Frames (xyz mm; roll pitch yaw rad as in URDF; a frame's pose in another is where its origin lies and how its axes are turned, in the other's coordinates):
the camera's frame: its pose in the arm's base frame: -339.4 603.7 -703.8 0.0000 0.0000 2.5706
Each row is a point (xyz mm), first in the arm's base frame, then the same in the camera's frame.
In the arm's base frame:
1: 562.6 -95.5 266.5
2: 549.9 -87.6 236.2
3: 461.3 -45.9 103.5
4: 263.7 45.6 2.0
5: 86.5 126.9 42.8
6: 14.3 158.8 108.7
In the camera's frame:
1: -1136.8 100.8 970.3
2: -1121.9 101.0 940.0
3: -1024.8 113.8 807.3
4: -809.1 143.6 705.8
5: -616.0 171.0 746.6
6: -538.0 183.2 812.5

